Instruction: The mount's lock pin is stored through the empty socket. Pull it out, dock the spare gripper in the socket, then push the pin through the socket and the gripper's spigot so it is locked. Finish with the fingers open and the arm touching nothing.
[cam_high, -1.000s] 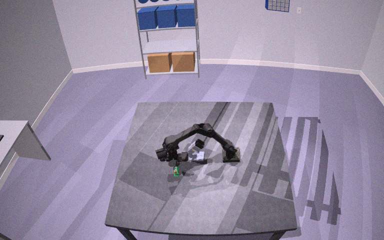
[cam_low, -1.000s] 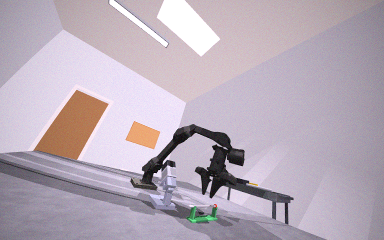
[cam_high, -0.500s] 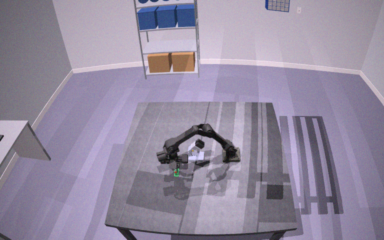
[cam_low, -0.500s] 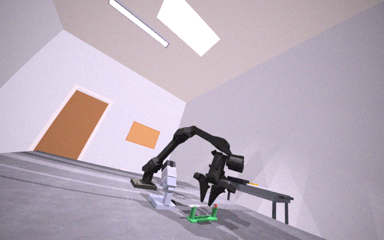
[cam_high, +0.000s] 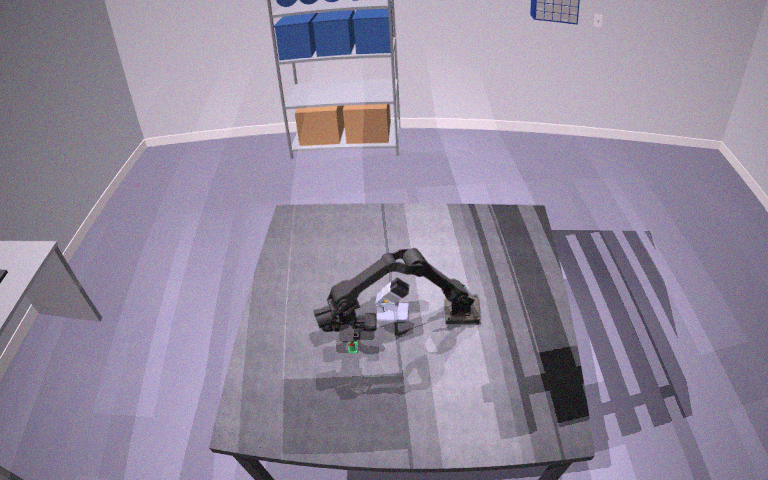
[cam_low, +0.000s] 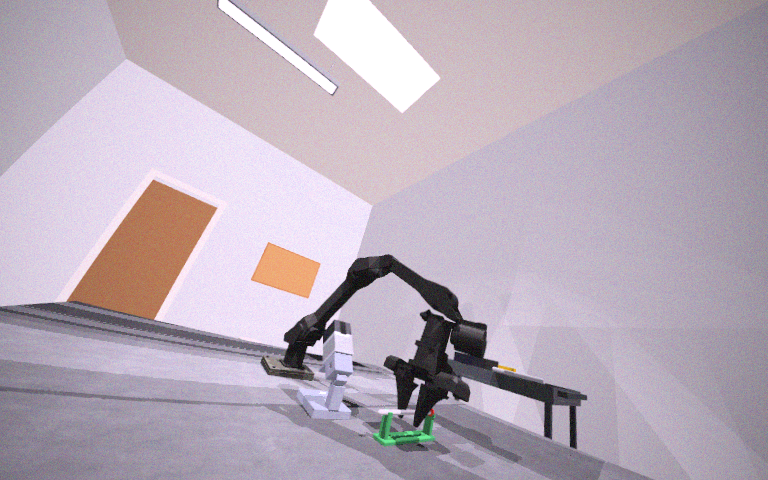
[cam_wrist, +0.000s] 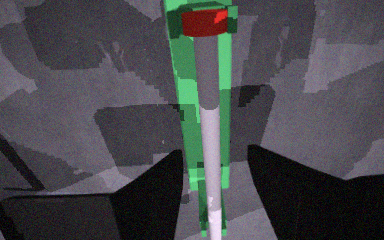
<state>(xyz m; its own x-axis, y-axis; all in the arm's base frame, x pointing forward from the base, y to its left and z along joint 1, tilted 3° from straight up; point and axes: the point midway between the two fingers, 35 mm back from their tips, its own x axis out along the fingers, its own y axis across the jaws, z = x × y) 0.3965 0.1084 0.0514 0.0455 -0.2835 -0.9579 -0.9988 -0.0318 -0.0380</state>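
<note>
My gripper tip is 1 cm to the right of the green cradle and 1 cm above it. Also, from my gripper tip: spare gripper: 15 cm behind, 11 cm to the right, 9 cm above; mount: 13 cm behind, 11 cm to the right, 2 cm above.
</note>
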